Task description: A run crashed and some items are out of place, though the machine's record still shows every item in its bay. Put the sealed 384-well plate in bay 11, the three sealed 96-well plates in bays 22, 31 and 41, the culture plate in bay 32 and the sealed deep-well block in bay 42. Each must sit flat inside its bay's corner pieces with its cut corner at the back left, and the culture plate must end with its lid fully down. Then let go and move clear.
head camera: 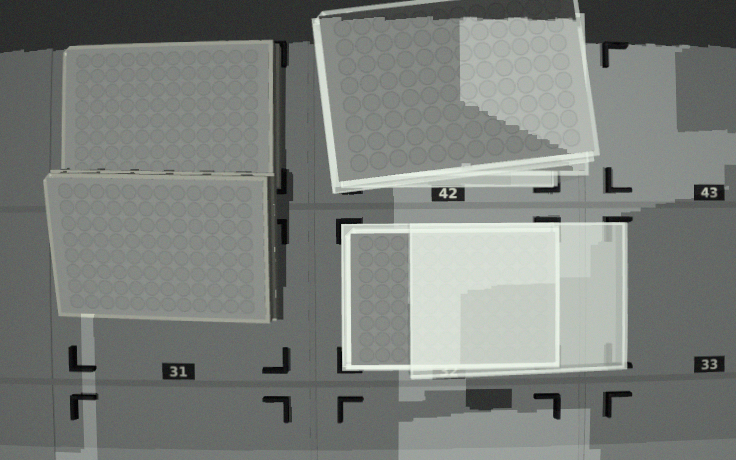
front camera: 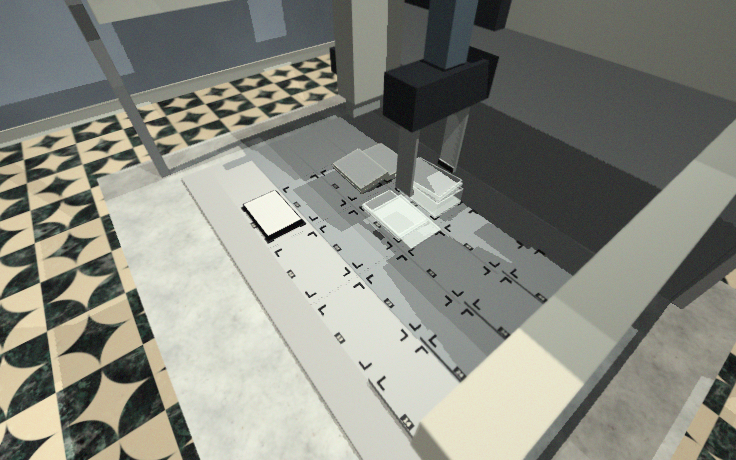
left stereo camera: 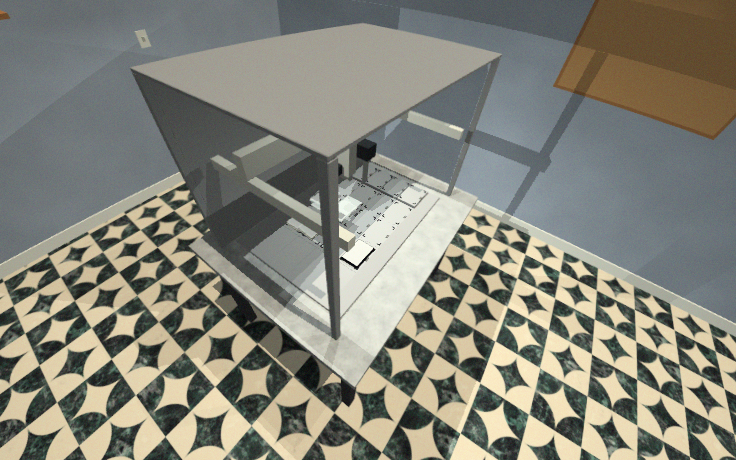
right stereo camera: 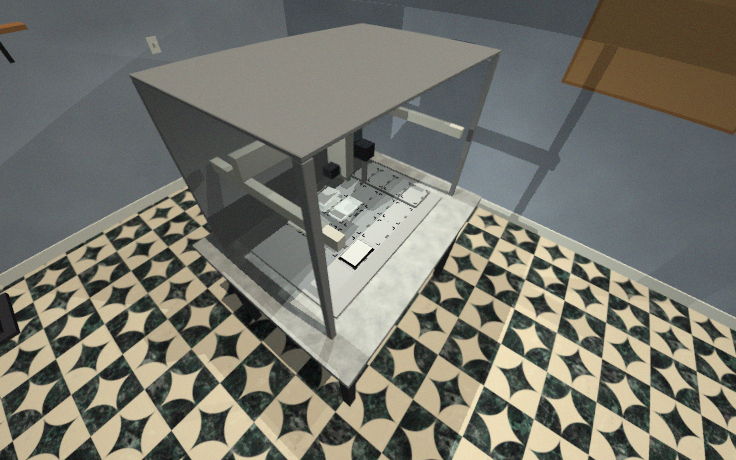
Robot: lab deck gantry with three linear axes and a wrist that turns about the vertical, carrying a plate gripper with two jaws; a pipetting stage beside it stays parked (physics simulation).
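Where they show: gripper, fingertip midpoint: [front camera: 426, 178] [left stereo camera: 354, 178] [right stereo camera: 354, 178]; robot's base, origin of the base link: [front camera: 243, 208] [left stereo camera: 357, 269] [right stereo camera: 355, 269].
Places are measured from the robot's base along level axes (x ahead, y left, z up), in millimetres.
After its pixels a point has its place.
My gripper [front camera: 426, 179] @[x 310, y 250, z 159 mm] is open and empty, high above the deck. The black 384-well plate with a white seal [front camera: 273, 213] @[x 72, y 43, z 14 mm] [left stereo camera: 358, 253] @[x 59, y 37, z 15 mm] [right stereo camera: 356, 253] @[x 57, y 39, z 15 mm] lies at bay 11. One sealed 96-well plate [head camera: 168, 108] @[x 66, y 366, z 14 mm] is in bay 41; another [head camera: 157, 249] @[x 64, y 286, z 21 mm] [front camera: 359, 168] @[x 66, y 284, z 21 mm] lies at bay 31, its back edge against the first. At bay 42 a turned clear plate [head camera: 401, 103] @[x 195, y 354, z 56 mm] [front camera: 434, 176] @[x 231, y 371, z 56 mm] rests on another clear item [head camera: 529, 178] @[x 265, y 323, z 30 mm]; which kinds they are I cannot tell. The culture plate [head camera: 379, 298] @[x 186, y 258, z 14 mm] is in bay 32, its lid [head camera: 594, 320] @[x 309, y 244, z 15 mm] [front camera: 426, 233] @[x 320, y 266, z 14 mm] shifted right, overhanging.
A beam [front camera: 553, 352] @[x 622, y -25, z 400 mm] crosses the right front of the front view. A post [front camera: 130, 116] @[x -247, y -111, z 160 mm] stands at the left. A dark unit [front camera: 492, 13] hangs behind the gripper column. Black corner pieces mark the bays, among them bay 33 [head camera: 610, 404] @[x 326, y 189, z 3 mm] and bay 43 [head camera: 607, 181] @[x 325, y 324, z 2 mm].
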